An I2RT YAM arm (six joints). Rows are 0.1 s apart.
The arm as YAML. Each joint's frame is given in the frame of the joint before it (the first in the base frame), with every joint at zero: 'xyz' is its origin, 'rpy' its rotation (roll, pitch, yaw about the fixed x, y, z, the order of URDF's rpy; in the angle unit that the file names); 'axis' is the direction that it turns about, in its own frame. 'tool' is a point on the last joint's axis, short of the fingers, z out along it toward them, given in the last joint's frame.
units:
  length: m
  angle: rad
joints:
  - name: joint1
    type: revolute
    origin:
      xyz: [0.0, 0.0, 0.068]
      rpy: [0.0, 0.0, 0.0]
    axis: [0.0, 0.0, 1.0]
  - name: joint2
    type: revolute
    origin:
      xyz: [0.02, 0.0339, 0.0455]
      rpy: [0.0, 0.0, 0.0]
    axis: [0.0, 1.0, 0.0]
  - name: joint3
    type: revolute
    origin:
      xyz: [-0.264, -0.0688, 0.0]
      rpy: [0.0, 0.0, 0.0]
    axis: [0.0, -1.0, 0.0]
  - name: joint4
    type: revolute
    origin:
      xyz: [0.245, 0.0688, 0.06]
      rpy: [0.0, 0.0, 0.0]
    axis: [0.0, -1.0, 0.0]
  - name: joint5
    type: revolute
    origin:
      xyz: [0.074, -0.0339, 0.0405]
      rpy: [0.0, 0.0, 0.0]
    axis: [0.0, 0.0, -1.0]
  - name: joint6
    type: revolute
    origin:
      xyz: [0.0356, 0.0, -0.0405]
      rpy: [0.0, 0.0, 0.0]
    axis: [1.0, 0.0, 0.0]
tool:
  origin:
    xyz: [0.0, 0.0, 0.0]
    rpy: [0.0, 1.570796, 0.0]
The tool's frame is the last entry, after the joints.
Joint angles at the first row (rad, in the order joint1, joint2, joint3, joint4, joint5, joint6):
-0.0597, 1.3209, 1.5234, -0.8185, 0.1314, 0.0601
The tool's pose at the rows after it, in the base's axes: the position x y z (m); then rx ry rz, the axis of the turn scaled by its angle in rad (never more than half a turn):
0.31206 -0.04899 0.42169 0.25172 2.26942 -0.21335
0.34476 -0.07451 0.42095 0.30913 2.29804 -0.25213
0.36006 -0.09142 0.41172 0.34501 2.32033 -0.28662
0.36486 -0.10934 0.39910 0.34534 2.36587 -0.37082
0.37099 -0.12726 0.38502 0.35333 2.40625 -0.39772
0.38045 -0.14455 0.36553 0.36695 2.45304 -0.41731
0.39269 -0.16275 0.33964 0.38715 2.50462 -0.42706
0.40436 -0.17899 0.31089 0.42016 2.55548 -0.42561
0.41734 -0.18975 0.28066 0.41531 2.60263 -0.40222
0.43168 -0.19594 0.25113 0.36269 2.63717 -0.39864
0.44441 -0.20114 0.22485 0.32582 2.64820 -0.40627
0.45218 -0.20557 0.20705 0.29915 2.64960 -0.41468
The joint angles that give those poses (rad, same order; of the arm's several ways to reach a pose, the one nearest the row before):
-0.1409, 1.5288, 1.7653, -0.9474, 0.1314, 0.0196
-0.1993, 1.6840, 1.9354, -0.9943, 0.1345, 0.0090
-0.2348, 1.7538, 1.9847, -0.9982, 0.1452, -0.0013
-0.2745, 1.7866, 1.9816, -1.0001, 0.1795, -0.0570
-0.3145, 1.8259, 1.9816, -0.9955, 0.1764, -0.0906
-0.3477, 1.8790, 1.9812, -0.9848, 0.1768, -0.1142
-0.3782, 1.9476, 1.9812, -0.9653, 0.1761, -0.1299
-0.4027, 2.0201, 1.9812, -0.9455, 0.1757, -0.1299
-0.4145, 2.0941, 1.9812, -0.9161, 0.1585, -0.1421
-0.4149, 2.1662, 1.9812, -0.8673, 0.1501, -0.1814
-0.4141, 2.2303, 1.9812, -0.8066, 0.1501, -0.2089
-0.4160, 2.2734, 1.9812, -0.7593, 0.1497, -0.2310

